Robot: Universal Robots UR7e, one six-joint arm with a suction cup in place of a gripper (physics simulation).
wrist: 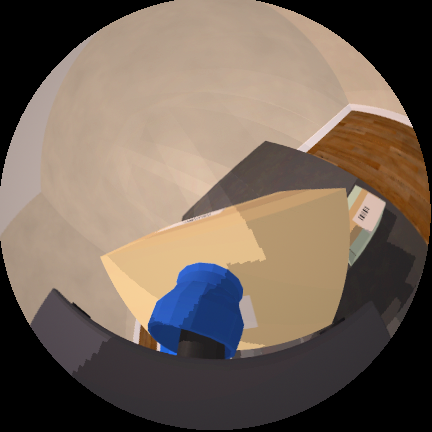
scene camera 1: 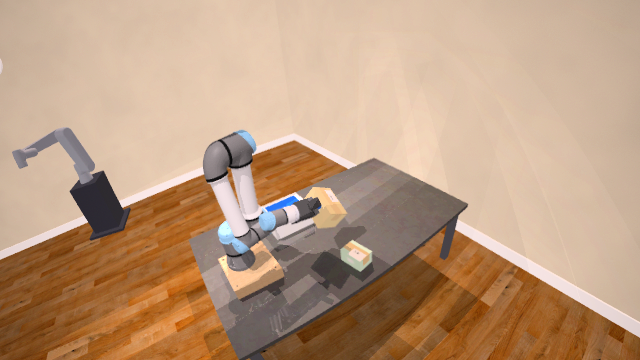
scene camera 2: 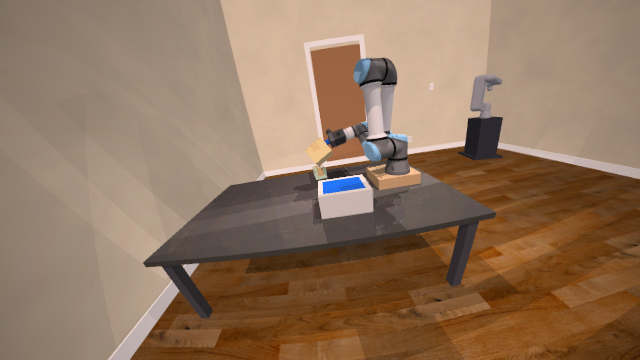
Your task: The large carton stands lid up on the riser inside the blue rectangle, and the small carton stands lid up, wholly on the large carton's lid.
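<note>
My suction gripper (scene camera 1: 318,204) (scene camera 2: 327,142) (wrist: 210,272) has its blue cup against a side face of the large tan carton (scene camera 1: 330,212) (scene camera 2: 319,151) (wrist: 300,250) and holds it in the air, tilted. The carton's face with a white label is turned obliquely upward in scene camera 1. It hangs beside the white riser (scene camera 1: 298,231) (scene camera 2: 345,204), above the table. The blue rectangle (scene camera 1: 281,204) (scene camera 2: 343,185) shows on the riser's top. The small pale green carton (scene camera 1: 356,256) (scene camera 2: 320,173) (wrist: 364,220) stands on the table, its tan tape and white label showing; the large carton partly hides it in the wrist view.
The dark table (scene camera 1: 400,200) (scene camera 2: 240,225) bears the riser, the small carton and the arm's wooden base block (scene camera 1: 252,275) (scene camera 2: 395,179). The small carton is near one long table edge. Another grey arm on a black pedestal (scene camera 1: 97,205) (scene camera 2: 483,138) stands on the floor away from the table.
</note>
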